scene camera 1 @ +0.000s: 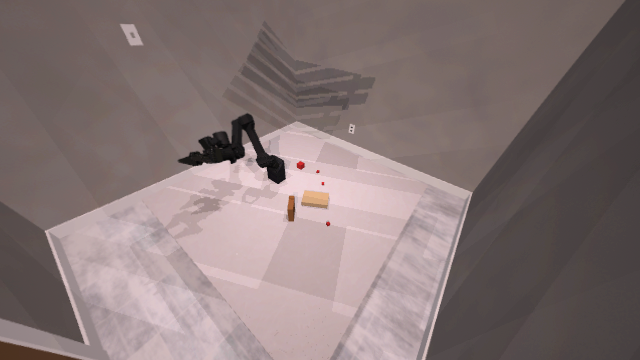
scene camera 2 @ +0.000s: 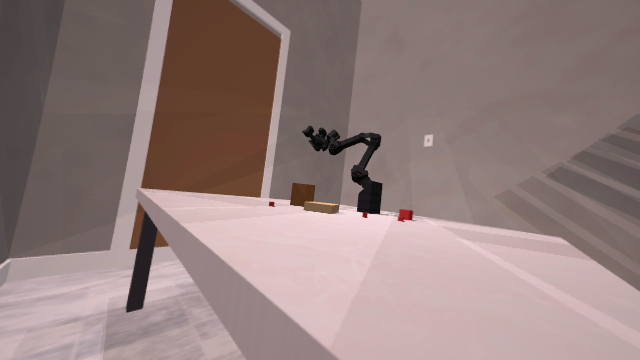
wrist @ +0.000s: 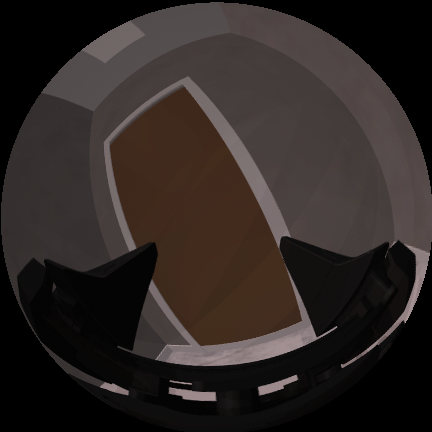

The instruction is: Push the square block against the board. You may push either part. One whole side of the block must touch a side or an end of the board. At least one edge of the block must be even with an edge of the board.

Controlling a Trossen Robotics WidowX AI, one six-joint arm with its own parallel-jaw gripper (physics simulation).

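Frame: origin at the arm's base, x ahead, y left, z up, level; centimetres.
Where they show: gripper, between the fingertips: (scene camera 1: 184, 160) (scene camera 2: 305, 135) (wrist: 218, 246); arm's base, origin of its link: (scene camera 1: 274, 164) (scene camera 2: 370, 188).
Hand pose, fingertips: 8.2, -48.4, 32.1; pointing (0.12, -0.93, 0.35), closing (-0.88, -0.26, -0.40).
Observation:
Things, the pixels of their top centre, and the offset from my fingertips, as dx, dy, dz. Level surfaces: height alone.
- square block, centre of its top: (scene camera 2: 304, 184) (scene camera 1: 291, 202) +22.7, +32.9, -34.0
- board, centre of its top: (scene camera 2: 323, 203) (scene camera 1: 315, 197) +26.0, +50.3, -41.3
- larger red cube, centre of its top: (scene camera 2: 406, 209) (scene camera 1: 300, 163) -4.8, +69.3, -40.3
- table, height of its surface: dz -44.3
The square block (scene camera 1: 291, 208) (scene camera 2: 303, 194) is brown and thin and stands upright on one of its edges. The board (scene camera 1: 315, 199) (scene camera 2: 321, 207) is a light tan rectangular piece lying flat on the table. In scene camera 1, the block is to the left of the board and slightly nearer that view's bottom, with a narrow strip of table between them. My gripper (scene camera 1: 189, 159) (scene camera 2: 314, 132) (wrist: 218, 246) is open, with nothing between its fingers. It is raised well above the table, off to the left of both parts in scene camera 1. Block and board do not show in the wrist view.
The black arm base (scene camera 1: 276, 170) (scene camera 2: 370, 198) stands behind the parts. A larger red cube (scene camera 1: 300, 165) (scene camera 2: 406, 214) is beside it. Small red cubes (scene camera 1: 317, 171) (scene camera 1: 322, 183) (scene camera 1: 328, 223) lie around the board. The table (scene camera 1: 220, 250) (scene camera 2: 300, 265) has open edges.

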